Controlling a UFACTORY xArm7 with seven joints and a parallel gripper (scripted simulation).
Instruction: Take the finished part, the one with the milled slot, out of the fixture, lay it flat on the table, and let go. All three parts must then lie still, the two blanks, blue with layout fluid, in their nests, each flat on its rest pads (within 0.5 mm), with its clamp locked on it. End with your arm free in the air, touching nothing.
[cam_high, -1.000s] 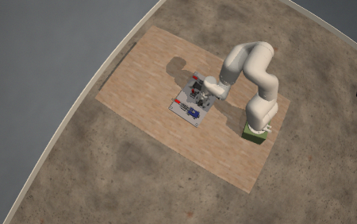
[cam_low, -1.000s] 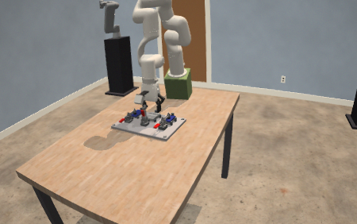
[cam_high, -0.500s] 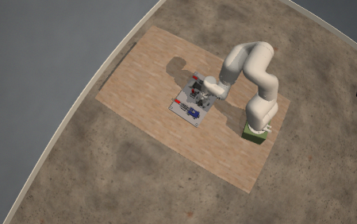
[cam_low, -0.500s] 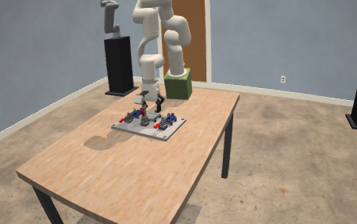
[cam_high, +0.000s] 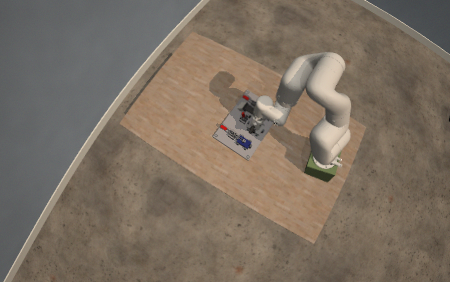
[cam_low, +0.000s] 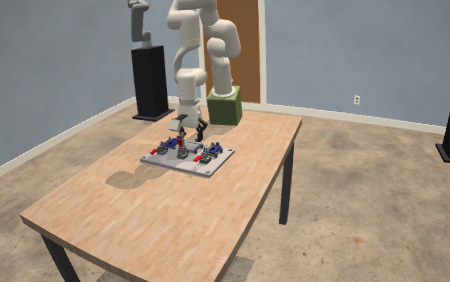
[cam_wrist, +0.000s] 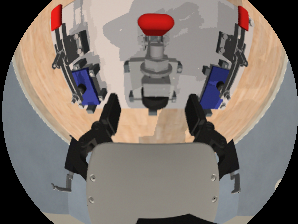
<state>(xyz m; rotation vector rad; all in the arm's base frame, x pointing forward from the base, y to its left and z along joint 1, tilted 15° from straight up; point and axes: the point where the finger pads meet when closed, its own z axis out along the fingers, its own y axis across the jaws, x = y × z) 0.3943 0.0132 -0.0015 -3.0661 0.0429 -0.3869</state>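
The grey finished part lies 1 cm behind my hand and 4 cm below it. Also, from my hand: grey fixture plate (5 cm ahead, 7 cm below).
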